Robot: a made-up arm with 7 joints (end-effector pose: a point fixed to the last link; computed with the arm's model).
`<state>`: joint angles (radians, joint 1 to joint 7).
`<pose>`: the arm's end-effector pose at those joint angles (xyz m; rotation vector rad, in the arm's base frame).
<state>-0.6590 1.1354 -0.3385 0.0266 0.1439 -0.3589 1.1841</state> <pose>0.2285 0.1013 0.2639 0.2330 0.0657 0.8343</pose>
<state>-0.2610 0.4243 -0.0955 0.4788 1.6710 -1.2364 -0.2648</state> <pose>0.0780 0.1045 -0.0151 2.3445 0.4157 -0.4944</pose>
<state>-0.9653 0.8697 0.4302 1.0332 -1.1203 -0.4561 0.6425</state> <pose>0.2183 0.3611 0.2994 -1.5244 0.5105 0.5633</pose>
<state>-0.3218 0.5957 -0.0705 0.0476 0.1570 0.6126 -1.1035</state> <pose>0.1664 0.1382 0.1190 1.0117 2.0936 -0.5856</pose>
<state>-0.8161 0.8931 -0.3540 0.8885 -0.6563 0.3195 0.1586</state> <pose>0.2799 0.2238 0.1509 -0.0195 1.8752 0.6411</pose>
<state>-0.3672 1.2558 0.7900 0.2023 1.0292 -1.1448 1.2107</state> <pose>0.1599 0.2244 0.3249 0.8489 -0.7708 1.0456</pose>
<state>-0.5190 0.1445 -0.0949 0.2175 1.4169 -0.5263 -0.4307</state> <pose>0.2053 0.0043 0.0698 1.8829 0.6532 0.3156</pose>
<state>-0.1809 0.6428 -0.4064 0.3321 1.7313 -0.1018 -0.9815</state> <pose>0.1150 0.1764 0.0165 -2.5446 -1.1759 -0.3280</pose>
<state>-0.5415 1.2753 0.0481 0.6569 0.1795 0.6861 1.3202</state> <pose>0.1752 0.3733 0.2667 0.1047 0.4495 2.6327</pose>
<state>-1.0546 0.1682 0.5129 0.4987 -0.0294 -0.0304 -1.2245</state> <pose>0.2741 0.1033 0.2305 0.6607 0.8314 -0.7566</pose>
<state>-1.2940 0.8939 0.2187 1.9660 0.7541 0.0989 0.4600</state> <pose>0.2405 0.3079 0.0980 0.3626 1.9534 1.4946</pose>
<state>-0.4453 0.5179 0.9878 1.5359 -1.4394 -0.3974 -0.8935</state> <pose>0.0210 0.3220 0.0145 -1.3800 0.5659 0.2040</pose>
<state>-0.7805 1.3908 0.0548 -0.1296 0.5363 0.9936 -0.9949</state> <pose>0.1643 0.2325 0.3635 0.8446 1.7610 1.1041</pose>
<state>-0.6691 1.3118 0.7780 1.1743 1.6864 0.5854 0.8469</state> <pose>0.0384 0.4600 0.2911 -0.7441 -0.5532 -2.7323</pose>
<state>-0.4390 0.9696 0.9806 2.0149 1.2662 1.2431 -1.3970</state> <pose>-0.0657 0.2864 0.0658 1.2314 -2.1238 0.5205</pose>
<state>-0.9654 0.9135 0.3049 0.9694 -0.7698 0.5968 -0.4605</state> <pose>0.2528 0.2772 0.2422 -0.4754 1.5643 -0.3243</pose>
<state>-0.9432 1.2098 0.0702 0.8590 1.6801 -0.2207 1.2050</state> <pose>0.2413 0.3546 0.2848 1.4078 -0.4593 1.8962</pose>
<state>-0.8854 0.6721 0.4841 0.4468 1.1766 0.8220 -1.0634</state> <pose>0.2129 0.2757 0.2075 0.3466 2.2656 0.7325</pose>
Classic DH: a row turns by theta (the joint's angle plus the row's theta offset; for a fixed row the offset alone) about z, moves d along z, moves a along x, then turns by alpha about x. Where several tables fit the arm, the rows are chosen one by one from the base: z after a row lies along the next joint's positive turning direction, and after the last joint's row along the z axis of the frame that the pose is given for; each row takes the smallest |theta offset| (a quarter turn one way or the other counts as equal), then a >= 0, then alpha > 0; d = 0 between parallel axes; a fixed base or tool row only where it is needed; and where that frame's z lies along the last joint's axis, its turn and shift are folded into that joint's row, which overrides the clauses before.
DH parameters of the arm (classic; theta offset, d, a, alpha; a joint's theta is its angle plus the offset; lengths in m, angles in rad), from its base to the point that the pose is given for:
base (fixed): -0.071 0.2812 -0.0156 -1.3004
joint 1: -1.3111 0.0459 0.0071 -1.5708
joint 2: 1.2915 -0.0181 0.0015 1.5708
joint 3: 1.5708 -0.2026 0.0032 -1.5708
joint 4: -1.5708 0.042 0.009 -1.5708
joint 5: 0 0.1224 0.0213 1.5708
joint 6: 1.5708 -0.0235 0.0799 1.5708
joint 7: -1.5706 0.0009 0.0254 -1.3207
tool (fixed): 1.5707 0.0111 0 0

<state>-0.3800 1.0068 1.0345 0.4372 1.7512 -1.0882 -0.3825</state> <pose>0.1093 0.3465 0.2042 2.2138 1.2915 1.1990</pose>
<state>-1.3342 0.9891 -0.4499 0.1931 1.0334 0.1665 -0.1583</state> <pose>0.2955 0.1259 0.3496 1.3382 0.3171 1.5365</pose>
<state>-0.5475 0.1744 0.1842 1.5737 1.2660 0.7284 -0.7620</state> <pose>0.0352 0.1421 -0.0717 -0.9722 -2.4182 0.0882</pose>
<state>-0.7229 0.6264 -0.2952 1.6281 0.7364 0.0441 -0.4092</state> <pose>0.1363 0.2562 -0.0109 1.4738 2.6550 0.4410</pose>
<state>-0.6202 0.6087 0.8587 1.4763 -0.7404 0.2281 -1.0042</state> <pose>0.1383 0.2917 0.0439 -1.0446 1.2185 -0.6648</pose>
